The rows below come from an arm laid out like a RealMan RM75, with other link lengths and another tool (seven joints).
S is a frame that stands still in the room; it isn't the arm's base.
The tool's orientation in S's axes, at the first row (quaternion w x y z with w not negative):
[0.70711, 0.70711, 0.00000, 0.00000]
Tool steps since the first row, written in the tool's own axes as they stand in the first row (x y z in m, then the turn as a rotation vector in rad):
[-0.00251, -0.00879, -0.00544, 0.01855, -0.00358, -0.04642]
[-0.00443, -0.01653, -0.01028, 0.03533, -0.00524, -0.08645]
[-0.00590, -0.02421, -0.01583, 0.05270, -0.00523, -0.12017]
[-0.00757, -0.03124, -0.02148, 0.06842, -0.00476, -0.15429]
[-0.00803, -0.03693, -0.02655, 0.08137, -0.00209, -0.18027]
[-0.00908, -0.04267, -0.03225, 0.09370, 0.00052, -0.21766]
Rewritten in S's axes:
[-0.00251, 0.00544, -0.00879, 0.01855, 0.04642, -0.00358]
[-0.00443, 0.01028, -0.01653, 0.03533, 0.08645, -0.00524]
[-0.00590, 0.01583, -0.02421, 0.05270, 0.12017, -0.00523]
[-0.00757, 0.02148, -0.03124, 0.06842, 0.15429, -0.00476]
[-0.00803, 0.02655, -0.03693, 0.08137, 0.18027, -0.00209]
[-0.00908, 0.03225, -0.04267, 0.09370, 0.21766, 0.00052]

